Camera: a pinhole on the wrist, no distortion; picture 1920 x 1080 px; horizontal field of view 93.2 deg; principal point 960.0 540.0 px. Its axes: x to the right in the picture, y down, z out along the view. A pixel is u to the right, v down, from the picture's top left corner.
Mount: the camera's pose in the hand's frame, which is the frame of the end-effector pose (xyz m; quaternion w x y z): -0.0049 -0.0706 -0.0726 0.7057 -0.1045 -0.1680 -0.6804
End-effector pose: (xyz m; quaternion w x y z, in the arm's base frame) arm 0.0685 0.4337 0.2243 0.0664 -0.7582 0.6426 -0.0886
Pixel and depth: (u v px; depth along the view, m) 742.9 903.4 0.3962
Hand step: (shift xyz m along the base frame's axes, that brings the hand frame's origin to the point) -0.0906 -0.1445 -0.2947
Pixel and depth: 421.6 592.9 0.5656
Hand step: -0.3710 -0.0481 -0.4152
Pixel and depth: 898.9 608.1 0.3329
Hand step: -0.0256 -0.0038 -0.2392
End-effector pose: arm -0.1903 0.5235 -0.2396 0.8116 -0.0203 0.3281 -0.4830
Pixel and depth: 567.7 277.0 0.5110
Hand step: 0.3471 0.2467 0.2309
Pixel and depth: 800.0 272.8 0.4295
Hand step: 0.2209 0.1393 0.2575
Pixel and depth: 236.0 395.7 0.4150
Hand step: 0.3612 0.2483 0.0639
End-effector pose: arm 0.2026 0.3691 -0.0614 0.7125 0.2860 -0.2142 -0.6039
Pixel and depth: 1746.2 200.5 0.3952
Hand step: -0.4810 0.0930 0.1482
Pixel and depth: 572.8 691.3 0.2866
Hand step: 0.0181 -0.0189 0.2123
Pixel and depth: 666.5 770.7 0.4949
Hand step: -0.0048 -0.0899 0.4252
